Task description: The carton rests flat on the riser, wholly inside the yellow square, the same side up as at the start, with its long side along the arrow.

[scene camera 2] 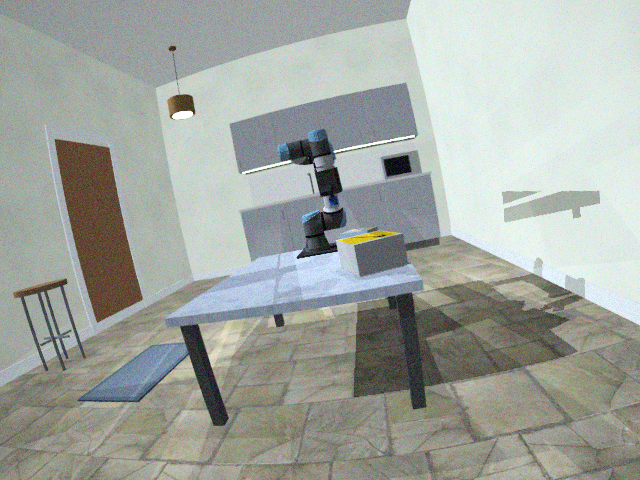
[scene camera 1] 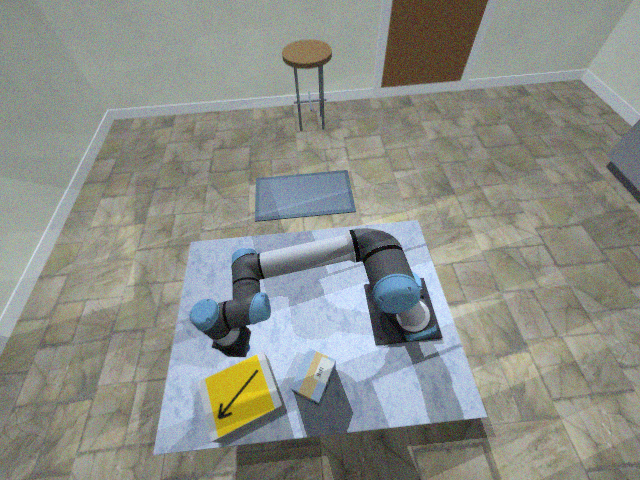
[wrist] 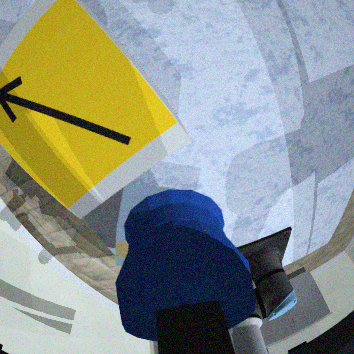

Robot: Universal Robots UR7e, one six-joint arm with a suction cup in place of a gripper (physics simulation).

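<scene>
The carton [scene camera 1: 314, 376] [scene camera 2: 351, 233] [wrist: 121, 250], light blue with an orange-tan band and a white printed label, stands on the table right of the riser in scene camera 1. It is apart from the riser. In the wrist view most of it is hidden behind the blue cup. The pale grey riser [scene camera 1: 272, 382] [scene camera 2: 382, 259] [wrist: 131, 172] bears a yellow square [scene camera 1: 254, 396] [scene camera 2: 356, 239] [wrist: 90, 65] with a black arrow; no carton is on it. My suction gripper [scene camera 1: 247, 350] [scene camera 2: 331, 200] [wrist: 175, 212] is open and holds nothing. It hangs above the table behind the riser in scene camera 1.
The white-blue table [scene camera 1: 196, 279] [scene camera 2: 294, 298] carries my arm's black base plate [scene camera 1: 382, 333] at its right in scene camera 1. A round stool [scene camera 1: 307, 52] [scene camera 2: 41, 288] and a blue floor mat [scene camera 1: 305, 196] [scene camera 2: 136, 372] are on the floor away from the table.
</scene>
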